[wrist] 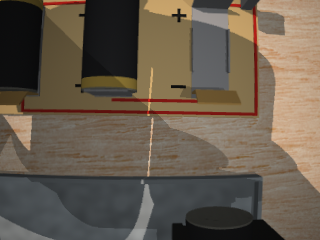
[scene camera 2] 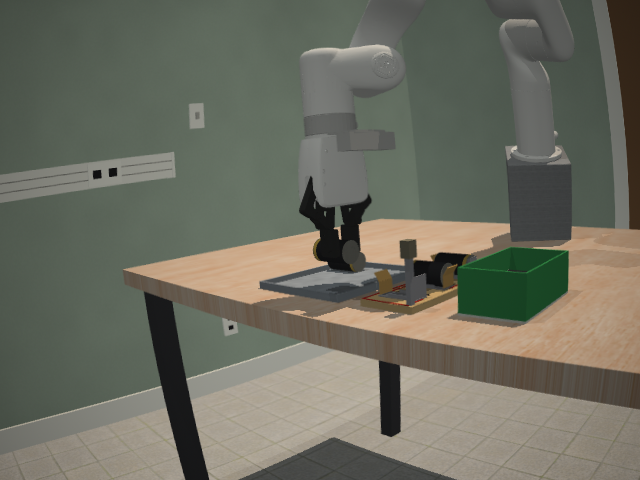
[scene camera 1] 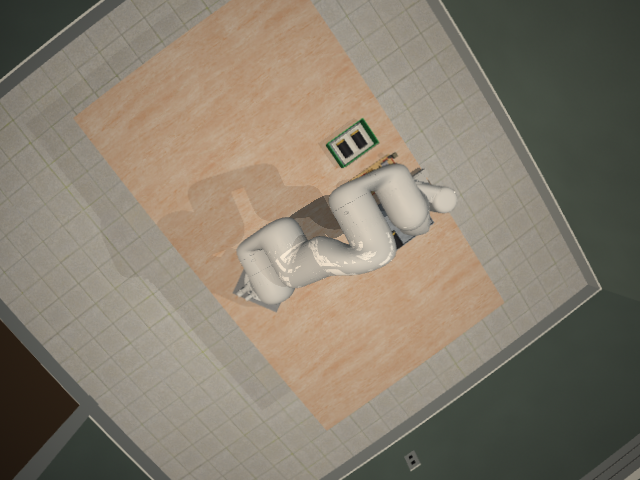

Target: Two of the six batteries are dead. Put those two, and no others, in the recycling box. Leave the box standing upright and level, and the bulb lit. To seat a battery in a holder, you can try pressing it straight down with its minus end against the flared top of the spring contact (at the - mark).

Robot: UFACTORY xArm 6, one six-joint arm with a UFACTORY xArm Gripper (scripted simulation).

Labels:
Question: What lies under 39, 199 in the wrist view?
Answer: A grey tray.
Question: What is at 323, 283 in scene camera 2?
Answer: A grey tray.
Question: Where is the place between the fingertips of my gripper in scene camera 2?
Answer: At 341, 254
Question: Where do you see a green recycling box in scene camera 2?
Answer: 486, 292

